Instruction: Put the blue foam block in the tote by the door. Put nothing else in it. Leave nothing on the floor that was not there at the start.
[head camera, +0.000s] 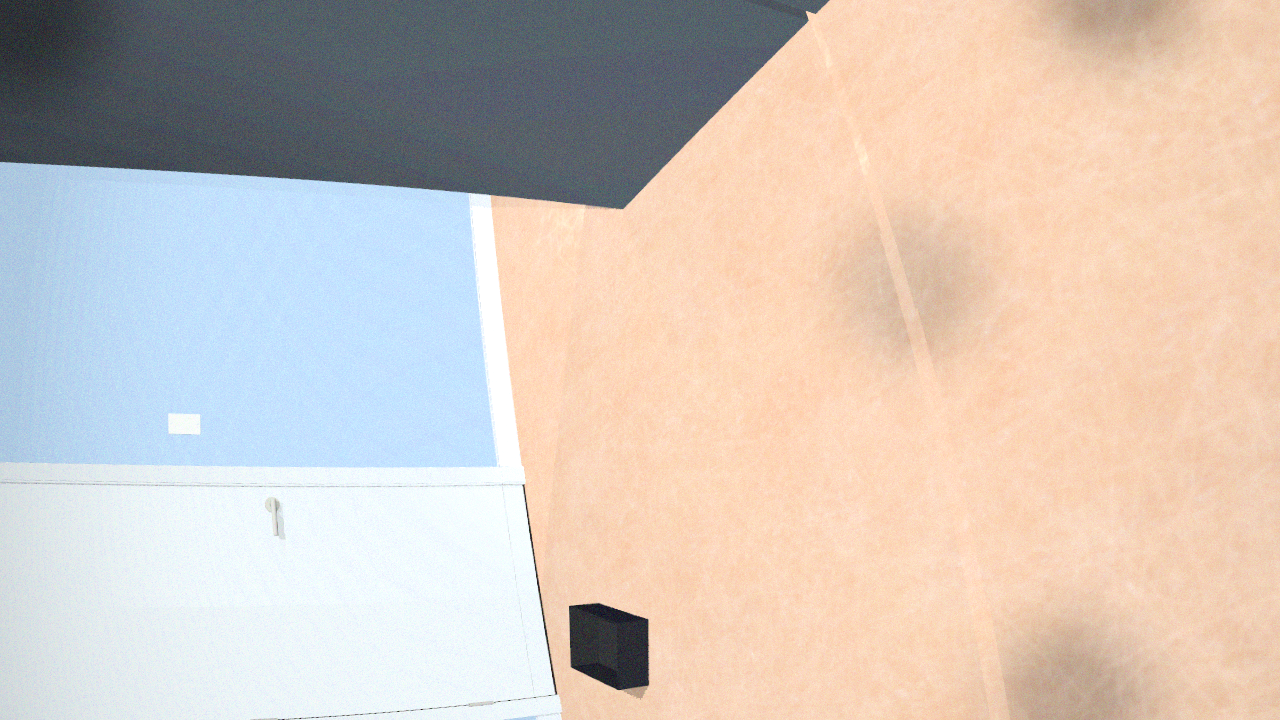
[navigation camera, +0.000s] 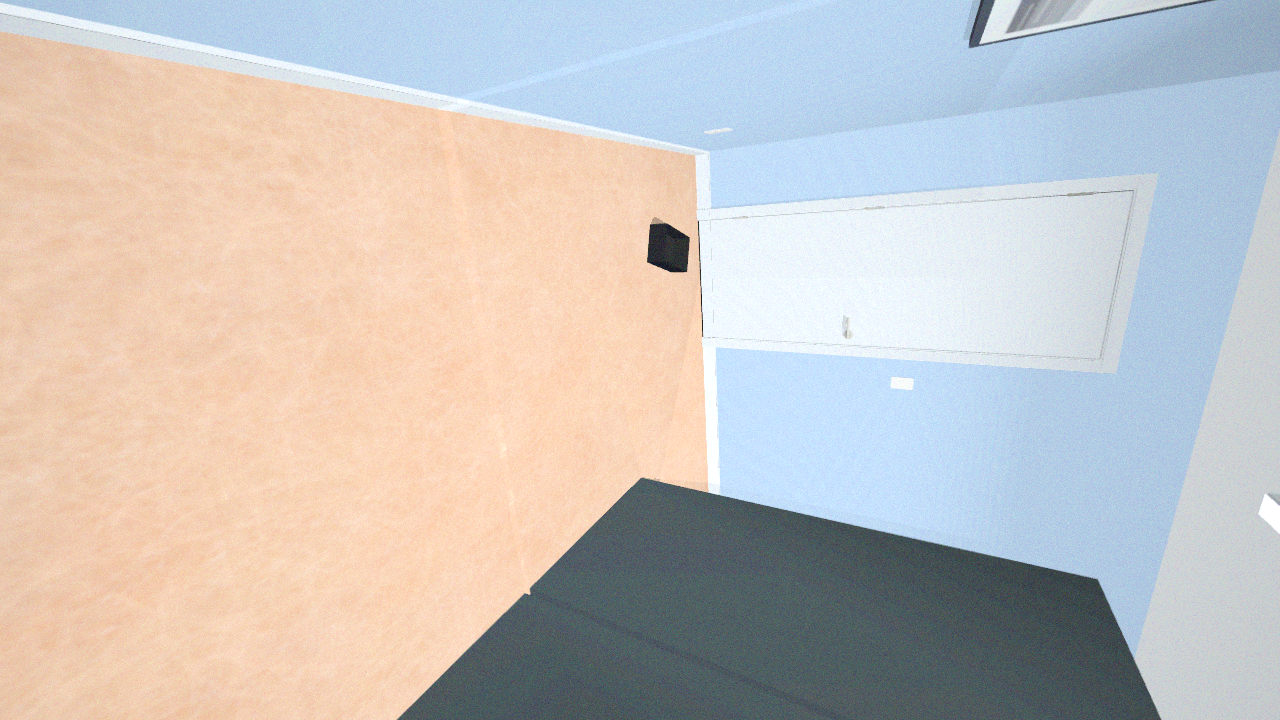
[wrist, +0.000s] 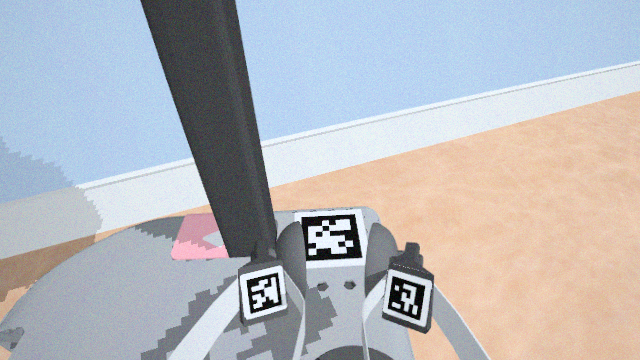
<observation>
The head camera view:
black tote: 609, 645
white door: 134, 584
light blue wall: 310, 323
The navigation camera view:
black tote: 668, 248
white door: 1041, 275
light blue wall: 1081, 472
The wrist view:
gripper: 336, 248
light blue wall: 330, 91
</observation>
